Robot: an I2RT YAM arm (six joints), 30 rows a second.
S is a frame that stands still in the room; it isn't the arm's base.
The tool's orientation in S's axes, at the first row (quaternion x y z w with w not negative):
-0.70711 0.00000 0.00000 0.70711
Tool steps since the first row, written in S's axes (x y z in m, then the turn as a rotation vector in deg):
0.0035 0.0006 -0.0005 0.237 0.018 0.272
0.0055 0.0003 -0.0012 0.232 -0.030 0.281
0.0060 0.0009 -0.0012 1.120 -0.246 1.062
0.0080 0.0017 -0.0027 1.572 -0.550 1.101
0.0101 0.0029 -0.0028 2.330 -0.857 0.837
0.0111 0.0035 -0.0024 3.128 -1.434 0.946
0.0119 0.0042 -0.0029 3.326 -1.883 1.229
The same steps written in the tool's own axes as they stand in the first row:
0.0035 0.0005 0.0006 0.237 -0.272 0.018
0.0055 0.0012 0.0003 0.232 -0.281 -0.030
0.0060 0.0012 0.0009 1.120 -1.062 -0.246
0.0080 0.0027 0.0017 1.572 -1.101 -0.550
0.0101 0.0028 0.0029 2.330 -0.837 -0.857
0.0111 0.0024 0.0035 3.128 -0.946 -1.434
0.0119 0.0029 0.0042 3.326 -1.229 -1.883

